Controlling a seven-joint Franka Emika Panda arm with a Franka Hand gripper.
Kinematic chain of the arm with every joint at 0, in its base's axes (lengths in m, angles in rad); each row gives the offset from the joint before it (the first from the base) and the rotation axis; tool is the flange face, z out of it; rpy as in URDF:
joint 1: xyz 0 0 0.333 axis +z
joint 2: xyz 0 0 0 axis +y
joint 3: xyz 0 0 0.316 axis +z
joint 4: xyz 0.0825 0 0 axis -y
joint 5: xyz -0.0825 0 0.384 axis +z
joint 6: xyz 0 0 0 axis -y
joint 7: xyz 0.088 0 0 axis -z
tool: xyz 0 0 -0.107 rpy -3.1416 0 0
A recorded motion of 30 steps. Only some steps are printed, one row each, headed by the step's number.
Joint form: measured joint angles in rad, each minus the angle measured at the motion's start. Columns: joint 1, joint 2, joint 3, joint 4, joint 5, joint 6, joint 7.
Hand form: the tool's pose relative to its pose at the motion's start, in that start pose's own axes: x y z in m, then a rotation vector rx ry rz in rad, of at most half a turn. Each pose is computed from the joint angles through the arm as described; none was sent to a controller.
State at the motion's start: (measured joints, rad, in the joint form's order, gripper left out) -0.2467 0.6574 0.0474 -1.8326 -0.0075 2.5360 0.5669
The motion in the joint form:
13: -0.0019 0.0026 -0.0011 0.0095 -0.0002 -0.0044 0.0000
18: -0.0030 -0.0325 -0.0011 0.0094 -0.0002 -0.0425 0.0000
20: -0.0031 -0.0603 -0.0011 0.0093 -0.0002 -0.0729 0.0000
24: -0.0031 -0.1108 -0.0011 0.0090 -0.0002 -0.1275 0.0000
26: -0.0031 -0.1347 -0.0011 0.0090 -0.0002 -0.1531 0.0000
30: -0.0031 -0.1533 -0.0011 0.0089 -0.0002 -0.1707 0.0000
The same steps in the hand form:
13: 0.0032 0.0003 -0.0015 0.0006 0.0026 0.0027
18: 0.0052 -0.0005 -0.0208 -0.0023 0.0008 0.0029
20: 0.0061 -0.0013 -0.0361 -0.0048 -0.0009 0.0024
24: 0.0066 -0.0023 -0.0639 -0.0090 -0.0035 0.0013
26: 0.0065 -0.0026 -0.0771 -0.0109 -0.0043 0.0008
30: 0.0064 -0.0028 -0.0876 -0.0111 -0.0032 0.0004

